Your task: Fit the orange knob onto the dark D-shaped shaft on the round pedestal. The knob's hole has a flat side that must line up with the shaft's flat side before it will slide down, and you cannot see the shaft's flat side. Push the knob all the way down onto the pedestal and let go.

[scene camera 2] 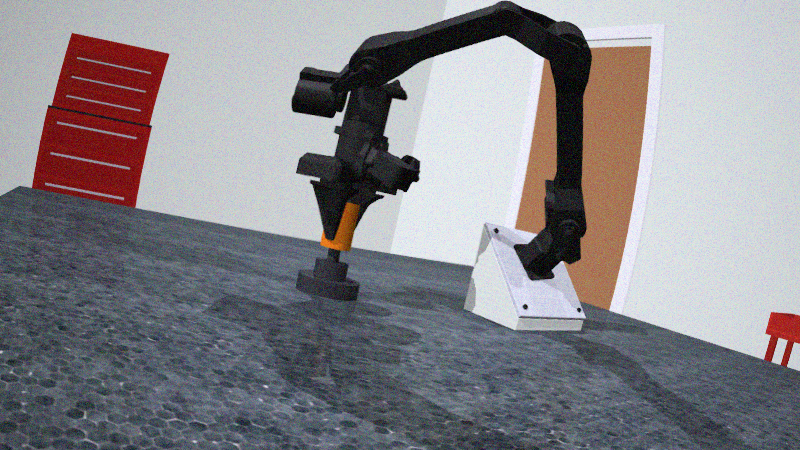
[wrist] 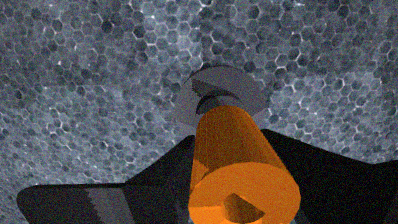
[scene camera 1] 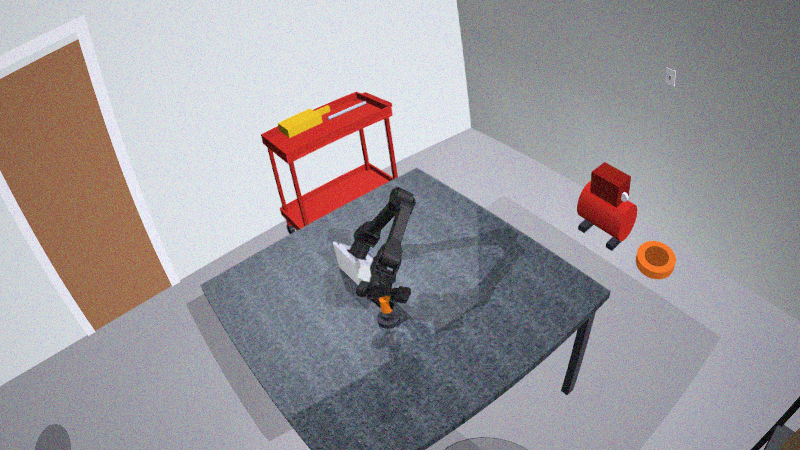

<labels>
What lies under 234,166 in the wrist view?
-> An orange knob.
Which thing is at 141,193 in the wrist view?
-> The gripper.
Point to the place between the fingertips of the gripper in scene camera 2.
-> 337,240
</labels>
